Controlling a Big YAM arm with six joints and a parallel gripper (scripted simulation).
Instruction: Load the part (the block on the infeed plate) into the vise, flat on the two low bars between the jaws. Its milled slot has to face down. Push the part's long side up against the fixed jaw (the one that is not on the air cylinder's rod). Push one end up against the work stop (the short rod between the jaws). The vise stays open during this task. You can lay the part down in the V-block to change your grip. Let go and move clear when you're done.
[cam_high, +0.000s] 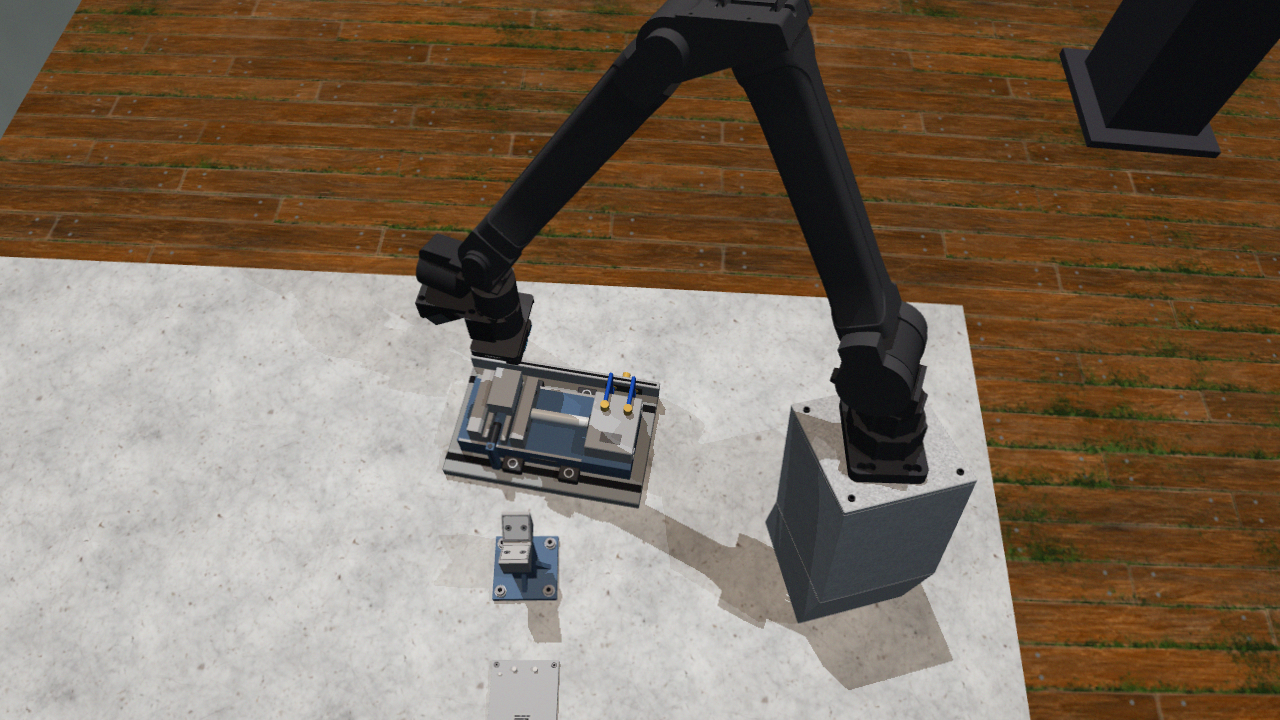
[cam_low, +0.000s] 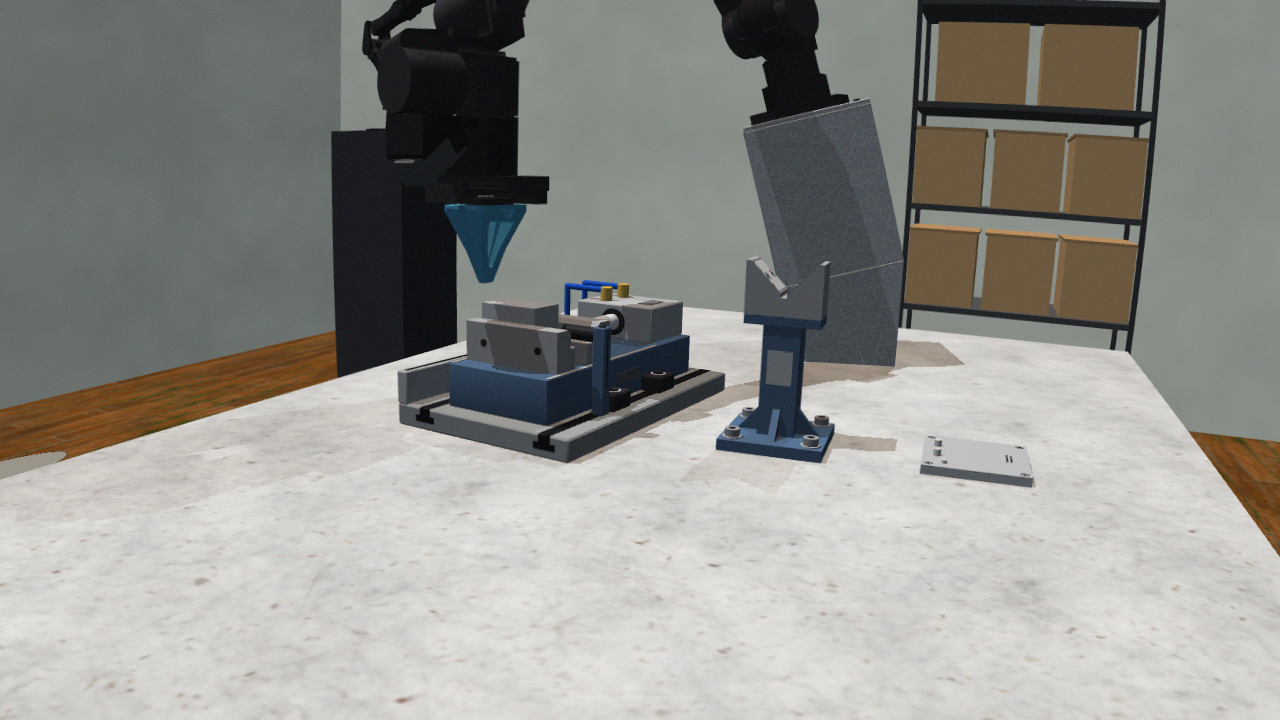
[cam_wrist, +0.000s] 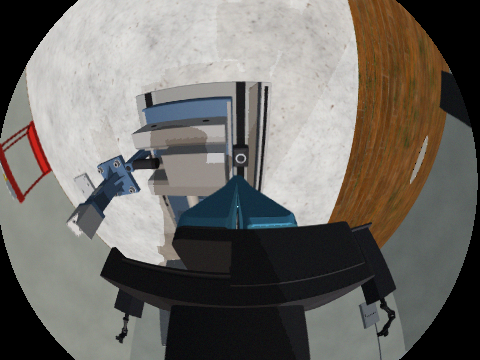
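Right now my hand is 40 mm to the right of the grey part, 40 mm above it and 10 mm short of it. From my hand the other things lie so: work stop 110 mm to the left, 40 mm below, 10 mm ahead; moving jaw 60 mm to the left, 60 mm below, 20 mm behind; fixed jaw 60 mm to the left, 60 mm below, 40 mm ahead.
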